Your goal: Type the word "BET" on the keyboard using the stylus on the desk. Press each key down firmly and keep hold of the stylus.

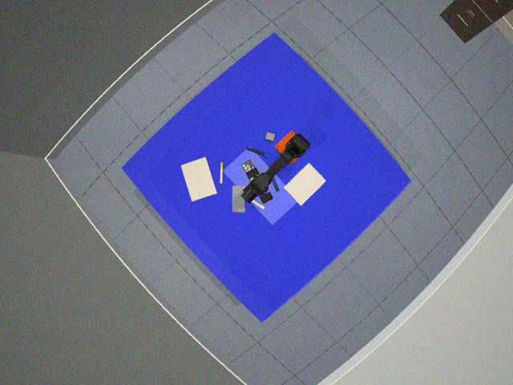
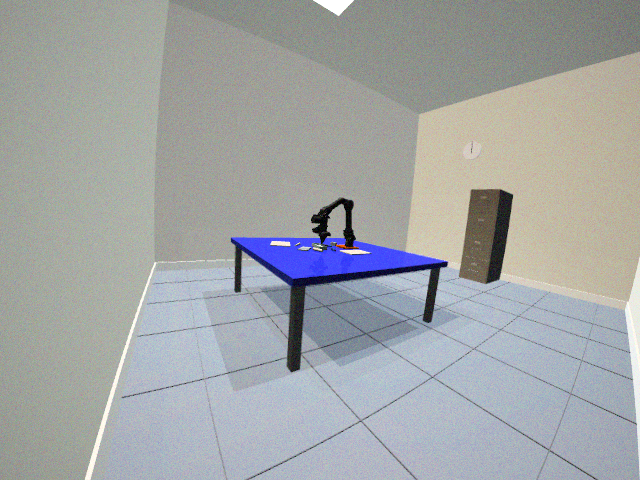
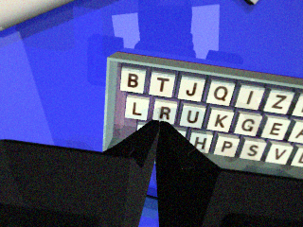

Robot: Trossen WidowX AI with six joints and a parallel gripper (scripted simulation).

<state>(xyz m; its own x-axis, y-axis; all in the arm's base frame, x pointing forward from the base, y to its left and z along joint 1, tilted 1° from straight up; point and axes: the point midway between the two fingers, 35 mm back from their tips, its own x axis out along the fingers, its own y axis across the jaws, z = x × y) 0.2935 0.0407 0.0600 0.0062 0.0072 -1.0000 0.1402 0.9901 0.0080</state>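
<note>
Now: the T key 20 mm ahead of my gripper tip and 30 mm below it. Also, from my gripper tip: white stick 70 mm ahead, 70 mm to the left, 30 mm below; blue stylus 90 mm behind, 20 mm to the left, 40 mm below; thin grey tip 100 mm behind, 20 mm to the right, 40 mm below.
</note>
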